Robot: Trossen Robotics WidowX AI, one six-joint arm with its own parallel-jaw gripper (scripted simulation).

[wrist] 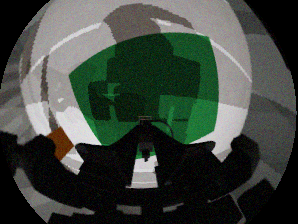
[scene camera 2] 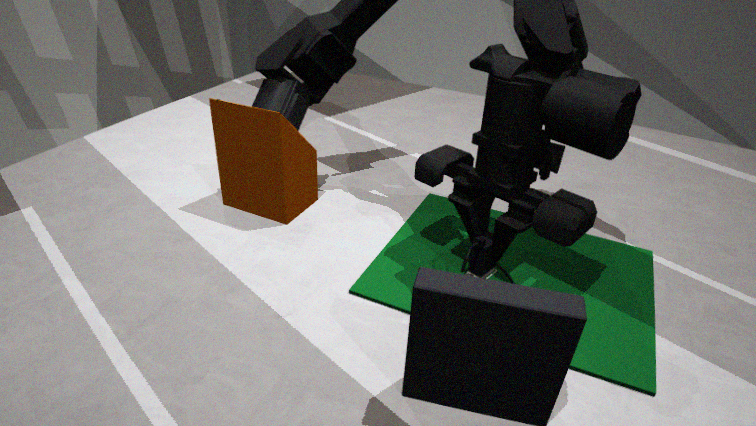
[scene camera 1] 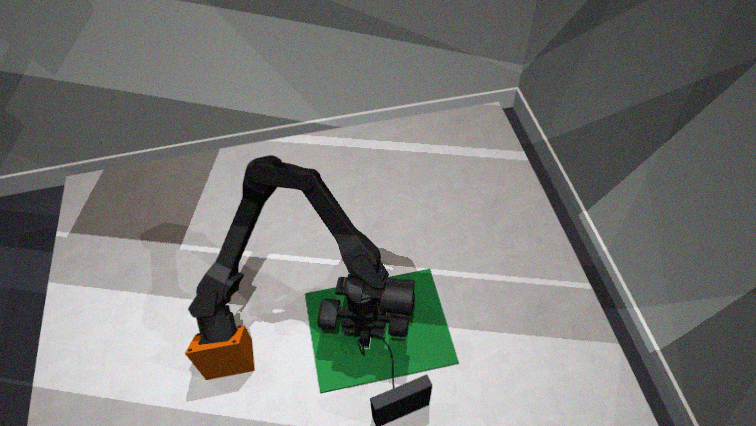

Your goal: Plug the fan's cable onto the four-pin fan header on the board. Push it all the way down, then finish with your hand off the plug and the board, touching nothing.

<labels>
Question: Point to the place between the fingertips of my gripper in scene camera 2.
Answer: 487, 257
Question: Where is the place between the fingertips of my gripper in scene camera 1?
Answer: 365, 334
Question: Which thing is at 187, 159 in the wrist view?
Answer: My gripper.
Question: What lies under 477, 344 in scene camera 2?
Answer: A dark fan block.
</labels>
